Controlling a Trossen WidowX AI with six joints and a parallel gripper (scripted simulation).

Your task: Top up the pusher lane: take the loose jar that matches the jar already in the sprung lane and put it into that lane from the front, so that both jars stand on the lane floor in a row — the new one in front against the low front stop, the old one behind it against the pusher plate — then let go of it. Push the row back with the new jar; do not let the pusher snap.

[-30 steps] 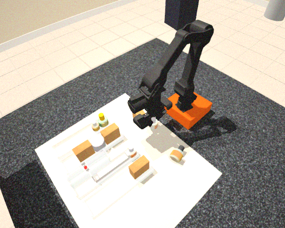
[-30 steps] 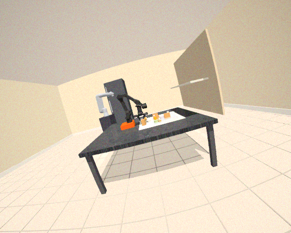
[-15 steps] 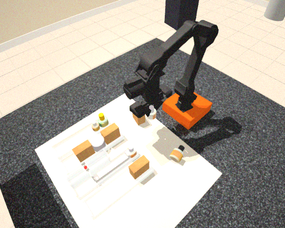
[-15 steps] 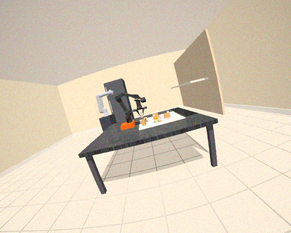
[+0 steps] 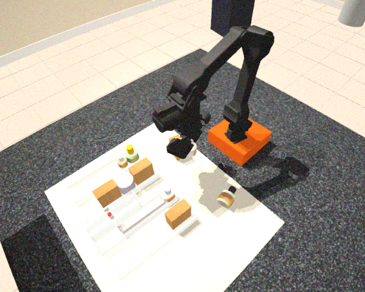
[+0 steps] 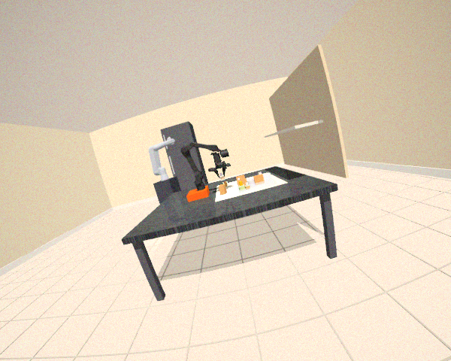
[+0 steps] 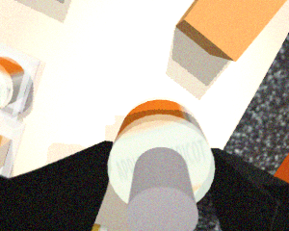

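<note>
My gripper tip is 28 cm short of the clear sprung lane, 7 cm to the right of it and 10 cm above it.
</note>
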